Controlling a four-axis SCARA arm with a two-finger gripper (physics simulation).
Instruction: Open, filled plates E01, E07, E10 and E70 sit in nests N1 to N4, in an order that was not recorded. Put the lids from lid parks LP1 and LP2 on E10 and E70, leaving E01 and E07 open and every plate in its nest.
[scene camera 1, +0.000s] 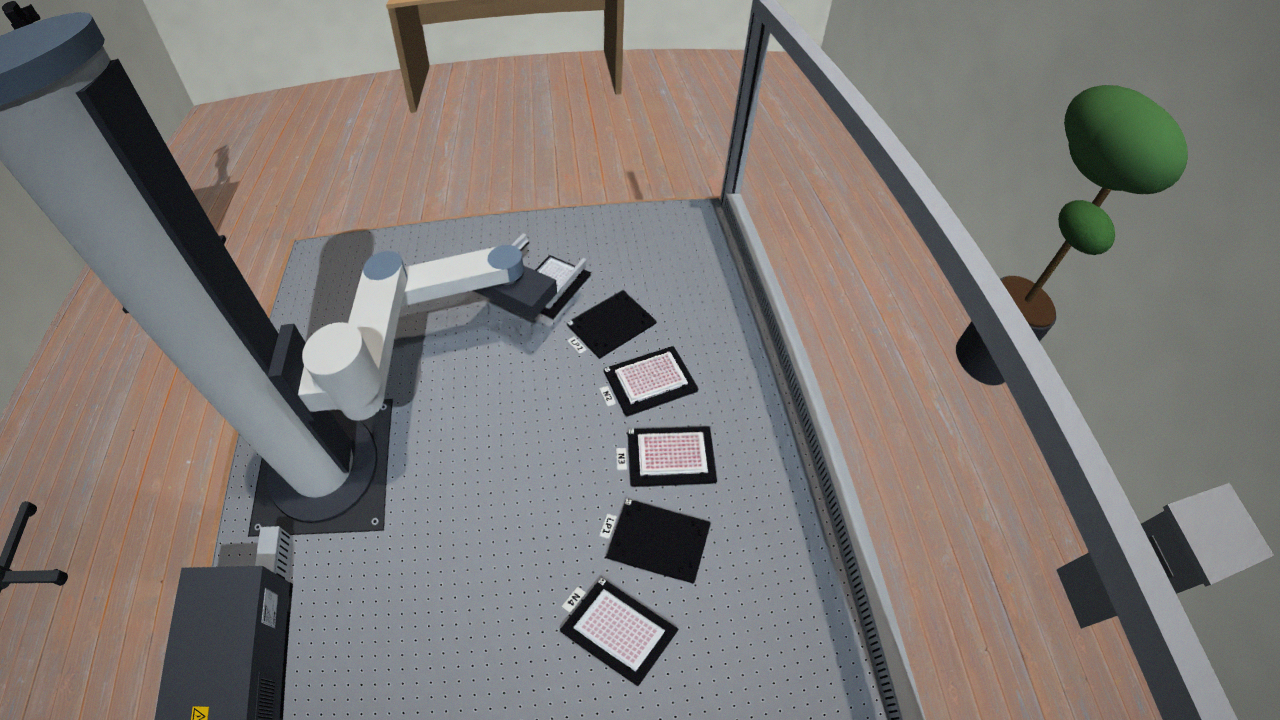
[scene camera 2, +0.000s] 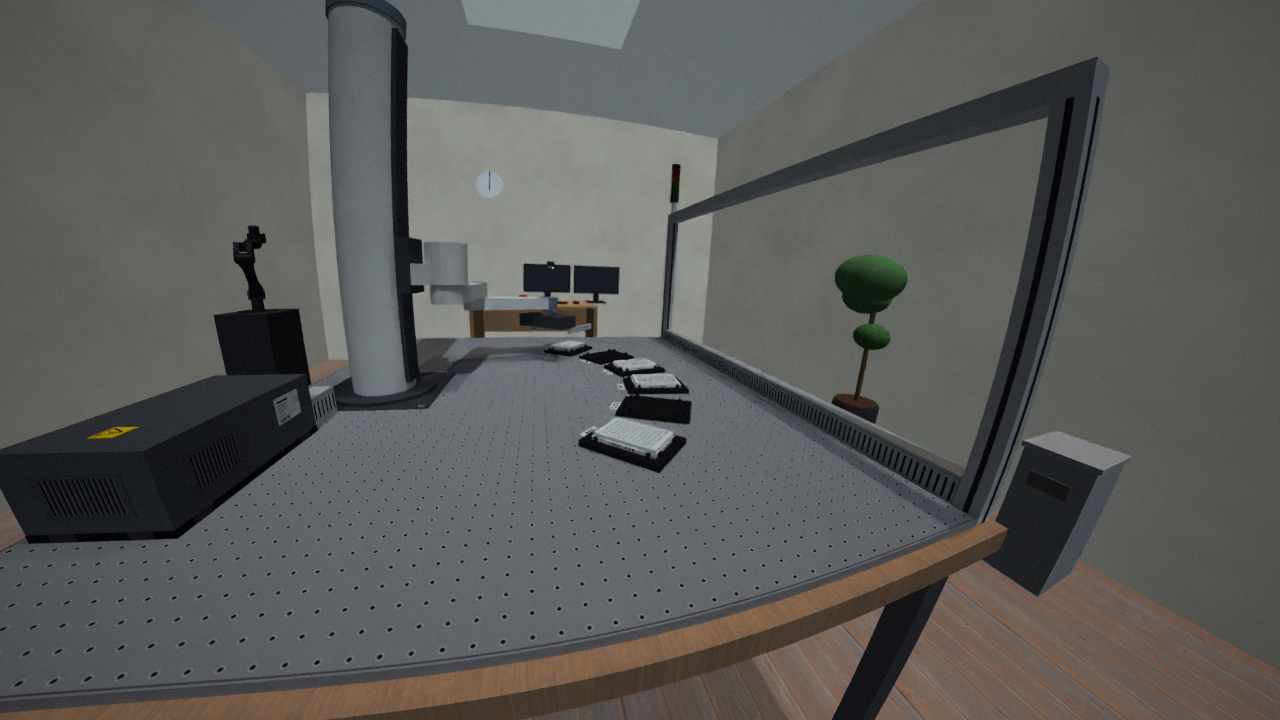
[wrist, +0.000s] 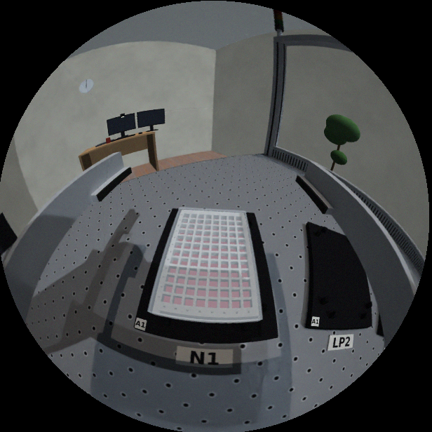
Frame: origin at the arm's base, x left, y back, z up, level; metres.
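Seen in the pictures: gripper, fingertip midpoint: (scene camera 1: 554, 249); arm's base, origin of the base link: (scene camera 1: 323, 468) (scene camera 2: 387, 393).
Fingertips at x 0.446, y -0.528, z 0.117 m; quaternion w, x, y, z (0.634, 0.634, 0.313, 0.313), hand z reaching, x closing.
Observation:
Pixels of each thing's top centre, then the offset from my fingertips to it.
- N1, middle of its top: (scene camera 1: 549, 279) (scene camera 2: 568, 343) dx -0.020, dy +0.015, dz -0.075 m
- LP1, middle of its top: (scene camera 1: 660, 537) (scene camera 2: 656, 402) dx -0.665, dy -0.135, dz -0.084 m
- N2 plate, middle of its top: (scene camera 1: 651, 374) (scene camera 2: 634, 362) dx -0.316, dy -0.177, dz -0.078 m
- N3 plate, middle of its top: (scene camera 1: 672, 451) (scene camera 2: 655, 378) dx -0.498, dy -0.188, dz -0.078 m
- N4 plate, middle of its top: (scene camera 1: 619, 629) (scene camera 2: 634, 431) dx -0.823, dy -0.041, dz -0.075 m
My gripper (scene camera 1: 554, 249) (wrist: 213, 157) is open and empty, above nest N1 (wrist: 200, 330). The plate in N1 (scene camera 1: 556, 271) (scene camera 2: 569, 344) (wrist: 205, 260) sits flat under a clear lid, whose edge shows around it in the wrist view; its name is not readable. Lid parks LP2 (scene camera 1: 612, 323) (scene camera 2: 605, 356) (wrist: 335, 280) and LP1 (scene camera 1: 658, 540) (scene camera 2: 656, 409) are bare black holders without lids. The N2 plate (scene camera 1: 650, 376) (scene camera 2: 634, 365) and N3 plate (scene camera 1: 673, 452) (scene camera 2: 656, 381) look open. The N4 plate (scene camera 1: 619, 628) (scene camera 2: 633, 436) looks paler, seemingly lidded.
The arm's column (scene camera 1: 179, 268) (scene camera 2: 366, 197) stands left of the arc of nests. A dark control box (scene camera 1: 223, 640) (scene camera 2: 170, 447) stands at the near left. A framed guard (scene camera 1: 742, 116) (scene camera 2: 859, 156) runs along the right edge.

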